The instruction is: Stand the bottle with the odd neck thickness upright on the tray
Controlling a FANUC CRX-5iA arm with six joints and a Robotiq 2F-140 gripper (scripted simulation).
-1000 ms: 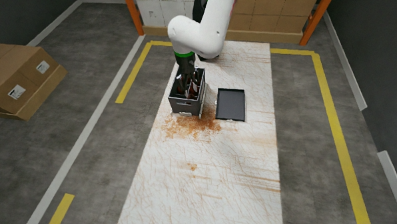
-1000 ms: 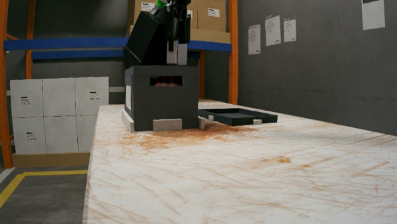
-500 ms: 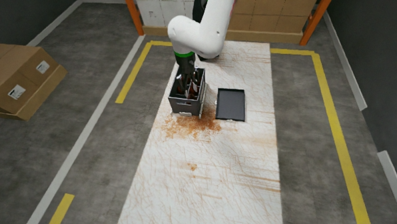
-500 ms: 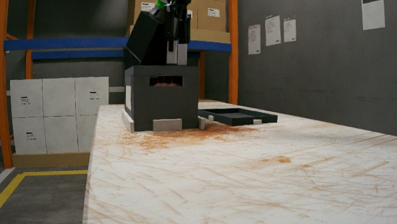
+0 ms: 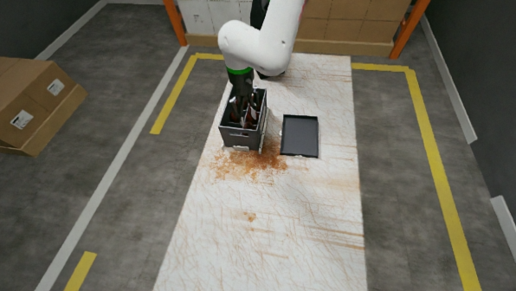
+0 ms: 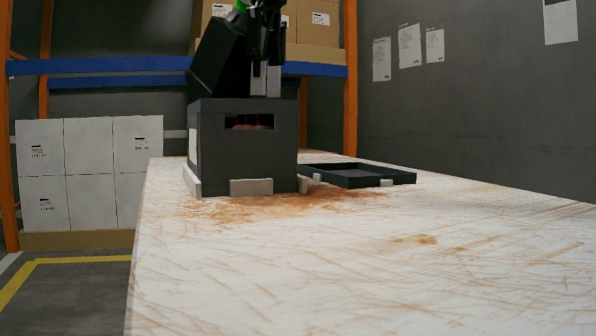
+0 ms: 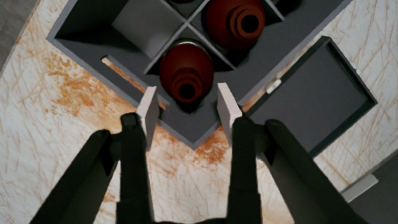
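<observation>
Right now the grey crate is 13 cm below my hand, 9 cm behind it and 5 cm to the right of it. From my hand the other things lie so: dark tray: 24 cm to the left, 20 cm below, 10 cm behind.
</observation>
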